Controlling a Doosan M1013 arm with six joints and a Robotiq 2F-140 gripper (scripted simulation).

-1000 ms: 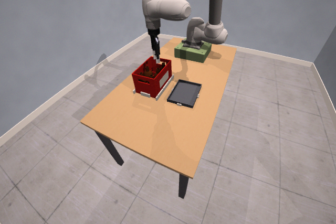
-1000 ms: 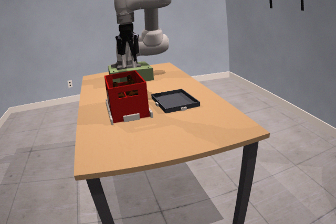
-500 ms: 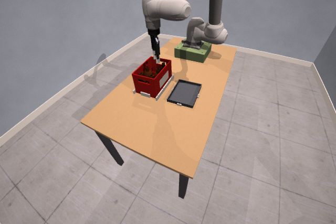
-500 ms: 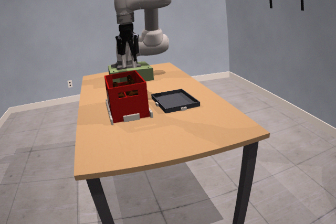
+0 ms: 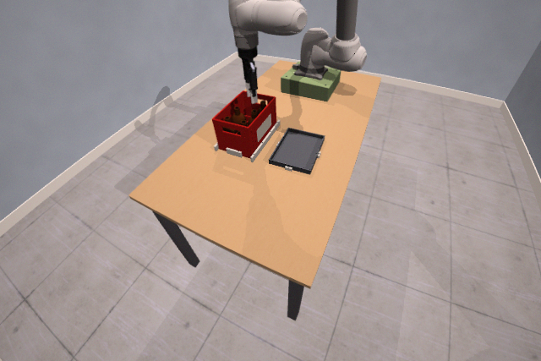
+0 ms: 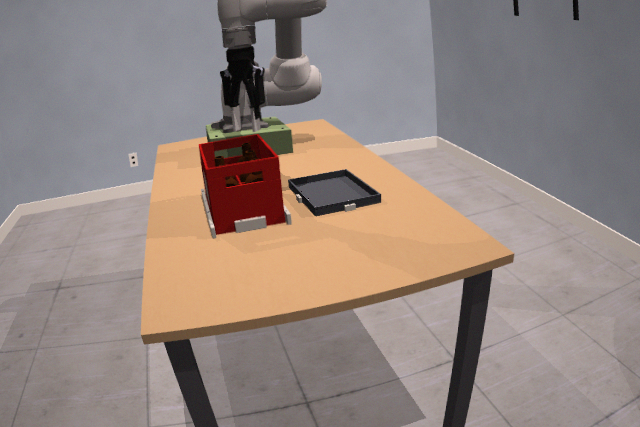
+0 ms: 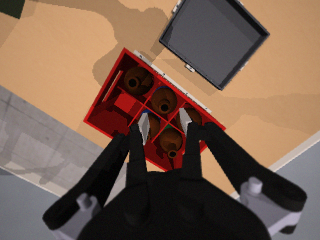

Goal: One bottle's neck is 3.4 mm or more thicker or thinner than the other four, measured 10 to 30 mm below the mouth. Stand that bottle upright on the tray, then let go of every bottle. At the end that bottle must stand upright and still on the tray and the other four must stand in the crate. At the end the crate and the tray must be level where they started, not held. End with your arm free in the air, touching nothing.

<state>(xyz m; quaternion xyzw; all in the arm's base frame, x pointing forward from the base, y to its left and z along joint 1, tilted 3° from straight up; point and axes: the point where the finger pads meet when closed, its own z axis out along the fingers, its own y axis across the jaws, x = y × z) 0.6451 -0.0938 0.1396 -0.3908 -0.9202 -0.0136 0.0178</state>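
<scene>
The red crate is 4 cm to the right of my hand and 17 cm below it. From my hand the other things lie so: dark grey tray: 1 cm ahead, 22 cm to the left, 24 cm below; then glass bottle: 9 cm ahead, 9 cm to the right, 17 cm below.
</scene>
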